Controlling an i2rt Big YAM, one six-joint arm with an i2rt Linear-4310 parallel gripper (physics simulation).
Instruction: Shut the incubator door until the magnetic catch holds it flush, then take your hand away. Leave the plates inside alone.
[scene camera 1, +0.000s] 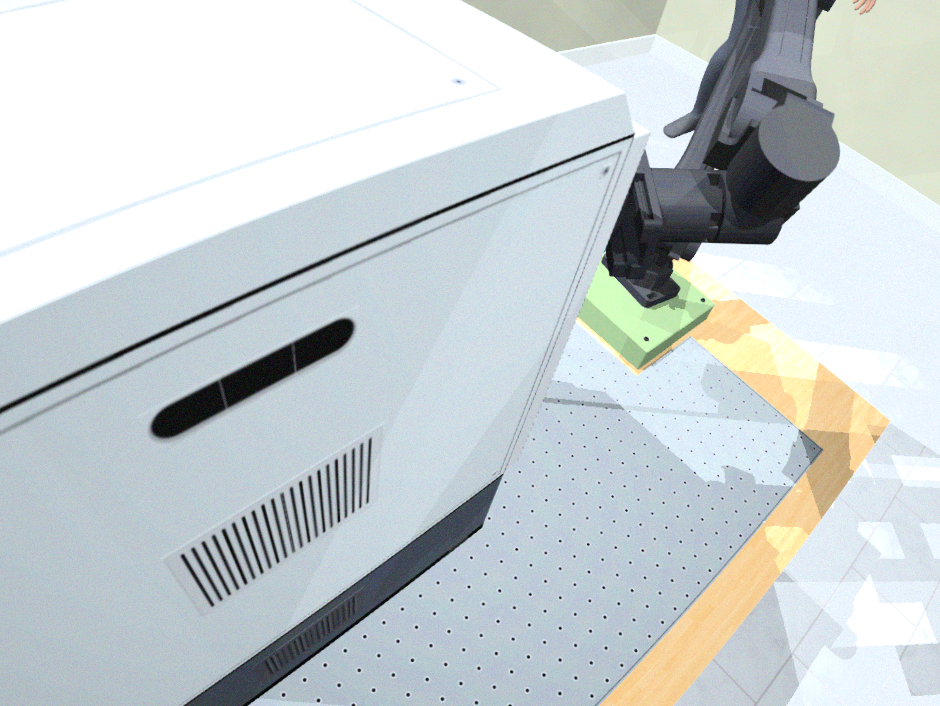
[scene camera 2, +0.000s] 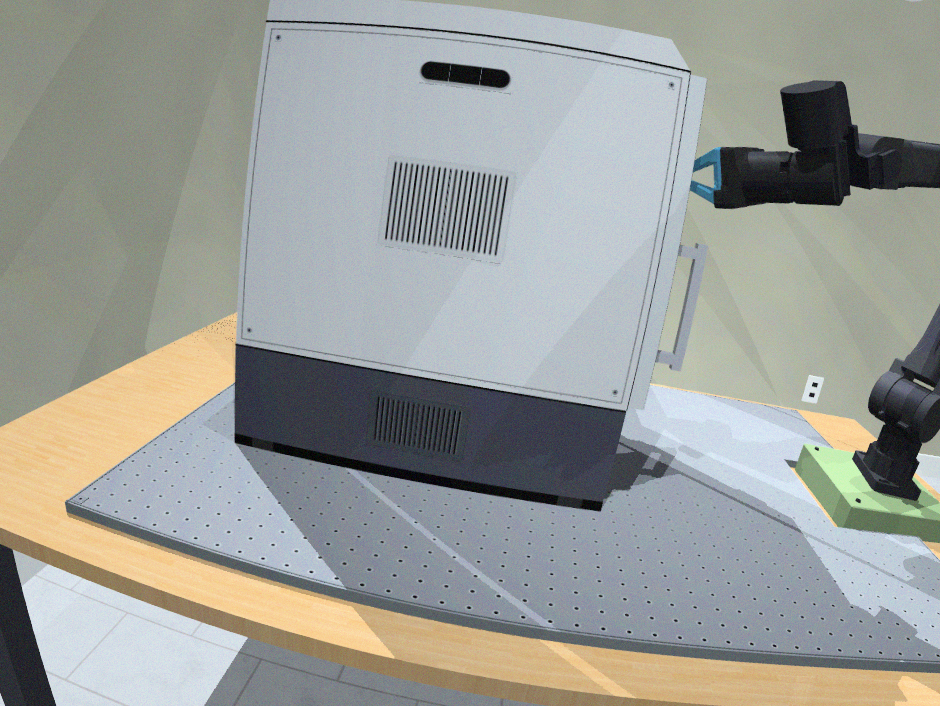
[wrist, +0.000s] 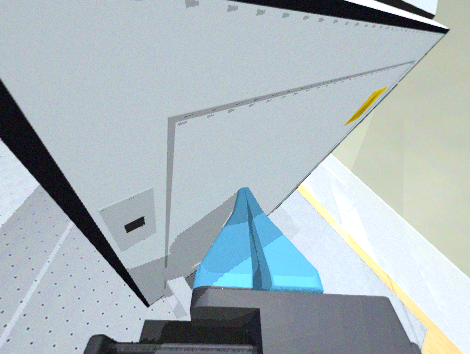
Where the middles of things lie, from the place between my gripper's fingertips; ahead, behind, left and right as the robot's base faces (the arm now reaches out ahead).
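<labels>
As for my hand, it is 40 mm to the left of the incubator (scene camera 1: 290, 290) and 130 mm above it, while also being 250 mm short of it.
</labels>
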